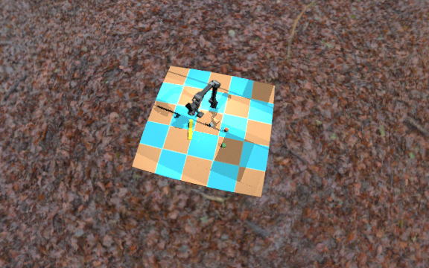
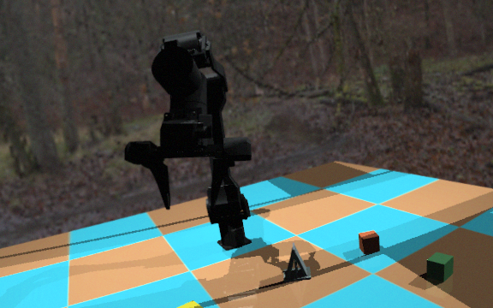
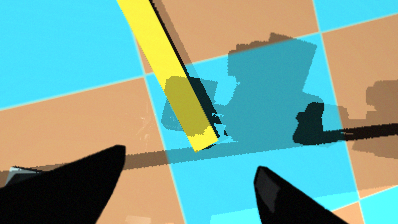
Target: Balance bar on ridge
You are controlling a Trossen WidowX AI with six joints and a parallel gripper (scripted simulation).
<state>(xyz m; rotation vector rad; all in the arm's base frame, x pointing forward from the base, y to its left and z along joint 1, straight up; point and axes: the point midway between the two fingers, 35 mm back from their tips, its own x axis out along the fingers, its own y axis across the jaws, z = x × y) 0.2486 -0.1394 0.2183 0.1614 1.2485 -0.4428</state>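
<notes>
The yellow bar is 70 mm ahead of my gripper tip, 10 mm to the right of it and 180 mm below it. From my gripper tip the other things lie so: red cube: 340 mm to the left, 170 mm below; then green cube: 170 mm ahead, 350 mm to the left, 170 mm below.
</notes>
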